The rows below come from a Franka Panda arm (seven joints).
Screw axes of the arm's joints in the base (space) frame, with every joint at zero. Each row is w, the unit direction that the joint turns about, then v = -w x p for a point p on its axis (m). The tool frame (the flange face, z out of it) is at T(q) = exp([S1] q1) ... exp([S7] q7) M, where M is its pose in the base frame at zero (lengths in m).
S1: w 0 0 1 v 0 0 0
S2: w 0 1 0 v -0.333 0 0
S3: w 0 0 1 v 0 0 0
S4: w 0 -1 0 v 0.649 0 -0.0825
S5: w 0 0 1 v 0 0 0
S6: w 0 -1 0 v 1.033 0 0
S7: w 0 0 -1 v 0 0.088 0
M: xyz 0.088 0 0.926 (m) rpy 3.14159 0 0 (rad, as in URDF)
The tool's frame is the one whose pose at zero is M.
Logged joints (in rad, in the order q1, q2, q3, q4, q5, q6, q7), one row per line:
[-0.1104, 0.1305, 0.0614, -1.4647, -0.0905, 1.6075, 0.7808]
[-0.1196, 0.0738, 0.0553, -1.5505, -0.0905, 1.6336, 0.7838]
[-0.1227, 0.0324, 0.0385, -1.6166, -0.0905, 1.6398, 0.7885]
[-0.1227, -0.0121, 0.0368, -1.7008, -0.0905, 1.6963, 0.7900]
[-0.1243, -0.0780, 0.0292, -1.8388, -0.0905, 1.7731, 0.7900]
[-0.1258, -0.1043, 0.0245, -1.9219, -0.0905, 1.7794, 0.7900]
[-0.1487, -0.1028, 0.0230, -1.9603, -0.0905, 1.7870, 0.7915]
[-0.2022, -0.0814, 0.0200, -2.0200, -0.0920, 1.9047, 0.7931]
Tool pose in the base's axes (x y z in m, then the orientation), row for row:
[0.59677, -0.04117, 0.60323, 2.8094, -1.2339, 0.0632]
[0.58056, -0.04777, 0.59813, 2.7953, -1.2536, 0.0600]
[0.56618, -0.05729, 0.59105, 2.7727, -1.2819, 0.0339]
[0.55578, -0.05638, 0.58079, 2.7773, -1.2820, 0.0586]
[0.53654, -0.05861, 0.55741, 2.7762, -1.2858, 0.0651]
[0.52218, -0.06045, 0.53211, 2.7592, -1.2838, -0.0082]
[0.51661, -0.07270, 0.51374, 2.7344, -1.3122, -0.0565]
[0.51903, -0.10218, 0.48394, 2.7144, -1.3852, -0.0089]
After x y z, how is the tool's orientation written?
As a rotation vector, in radians.
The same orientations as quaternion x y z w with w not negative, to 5 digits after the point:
[0.91479, -0.40178, 0.02058, 0.03625]
[0.91158, -0.40882, 0.01957, 0.03873]
[0.90678, -0.41923, 0.01109, 0.04334]
[0.90701, -0.41867, 0.01914, 0.04105]
[0.90645, -0.41982, 0.02126, 0.04069]
[0.90557, -0.42134, -0.00269, 0.04915]
[0.90009, -0.43194, -0.01860, 0.05403]
[0.88973, -0.45404, -0.00292, 0.04706]

